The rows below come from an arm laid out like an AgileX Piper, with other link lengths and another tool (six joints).
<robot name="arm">
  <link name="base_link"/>
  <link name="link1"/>
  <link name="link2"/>
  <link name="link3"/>
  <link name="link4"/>
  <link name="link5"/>
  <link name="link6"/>
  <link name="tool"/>
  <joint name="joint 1" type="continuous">
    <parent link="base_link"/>
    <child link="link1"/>
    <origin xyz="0 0 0.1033" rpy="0 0 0"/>
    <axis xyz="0 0 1"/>
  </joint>
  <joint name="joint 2" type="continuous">
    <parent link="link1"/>
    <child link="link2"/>
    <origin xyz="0 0 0" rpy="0 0 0"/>
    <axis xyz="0 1 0"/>
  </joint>
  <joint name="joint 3" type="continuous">
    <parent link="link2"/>
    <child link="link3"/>
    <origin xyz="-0.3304 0 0.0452" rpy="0 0 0"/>
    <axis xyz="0 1 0"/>
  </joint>
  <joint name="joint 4" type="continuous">
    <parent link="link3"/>
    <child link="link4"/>
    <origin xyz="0.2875 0 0.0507" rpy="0 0 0"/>
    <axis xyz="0.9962 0 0.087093"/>
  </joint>
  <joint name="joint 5" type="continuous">
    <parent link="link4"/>
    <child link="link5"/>
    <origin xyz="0 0 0" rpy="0 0 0"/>
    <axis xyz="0 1 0"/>
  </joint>
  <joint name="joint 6" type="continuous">
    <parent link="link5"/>
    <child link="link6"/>
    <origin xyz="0.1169 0 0.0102" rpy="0 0 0"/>
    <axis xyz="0.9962 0 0.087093"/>
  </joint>
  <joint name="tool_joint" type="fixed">
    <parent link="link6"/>
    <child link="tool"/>
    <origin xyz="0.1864 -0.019 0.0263" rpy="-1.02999 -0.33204 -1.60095"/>
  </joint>
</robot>
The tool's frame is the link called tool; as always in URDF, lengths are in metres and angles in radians. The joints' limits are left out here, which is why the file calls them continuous.
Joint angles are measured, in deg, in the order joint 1, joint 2, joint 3, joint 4, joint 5, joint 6. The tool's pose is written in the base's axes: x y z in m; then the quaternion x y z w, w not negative. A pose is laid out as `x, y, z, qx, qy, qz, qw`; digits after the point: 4 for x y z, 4 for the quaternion.
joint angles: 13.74, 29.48, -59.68, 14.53, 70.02, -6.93
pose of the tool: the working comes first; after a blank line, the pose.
Where each joint sits with the arm in this pose, in the base's axes (m; each line is computed from the numbers above, not from the rounded line before):
joint 1: 0.0000 0.0000 0.1033
joint 2: 0.0000 0.0000 0.1033
joint 3: -0.2578 -0.0630 0.3052
joint 4: -0.0412 -0.0101 0.4937
joint 5: -0.0412 -0.0101 0.4937
joint 6: 0.0438 0.0392 0.4295
the tool: 0.1937 0.1028 0.3331

0.1937, 0.1028, 0.3331, -0.6972, 0.2870, -0.3517, 0.5548
